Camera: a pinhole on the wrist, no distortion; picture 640 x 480 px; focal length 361.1 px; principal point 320.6 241.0 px. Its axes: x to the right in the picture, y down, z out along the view. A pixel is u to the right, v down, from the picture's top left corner.
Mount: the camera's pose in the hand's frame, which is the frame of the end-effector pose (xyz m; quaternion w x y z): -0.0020 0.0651 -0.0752 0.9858 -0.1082 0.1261 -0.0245
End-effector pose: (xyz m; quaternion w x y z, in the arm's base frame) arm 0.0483 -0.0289 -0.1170 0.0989 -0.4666 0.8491 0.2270
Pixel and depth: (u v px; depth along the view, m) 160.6 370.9 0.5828
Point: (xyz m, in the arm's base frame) -0.2623 0.4697 -0.3910
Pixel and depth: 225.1 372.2 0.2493
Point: -0.1342 0.1432 -0.1925
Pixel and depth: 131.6 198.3 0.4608
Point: -0.0107 0.3241 -0.4128
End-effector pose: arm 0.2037 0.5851 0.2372 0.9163 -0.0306 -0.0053 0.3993
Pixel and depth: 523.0 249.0 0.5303
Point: 0.3581 1.0224 0.5714
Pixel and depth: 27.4 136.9 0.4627
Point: -0.0268 0.4669 0.7190
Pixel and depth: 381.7 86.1 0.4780
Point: 0.3523 0.7189 0.6378
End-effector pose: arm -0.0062 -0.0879 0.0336 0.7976 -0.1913 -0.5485 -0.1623
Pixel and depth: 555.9 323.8 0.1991
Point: 0.0624 0.0613 0.2028
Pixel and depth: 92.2 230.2 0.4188
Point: -0.2991 0.2465 -0.0032
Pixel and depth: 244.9 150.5 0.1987
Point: -0.0838 0.0295 0.0760
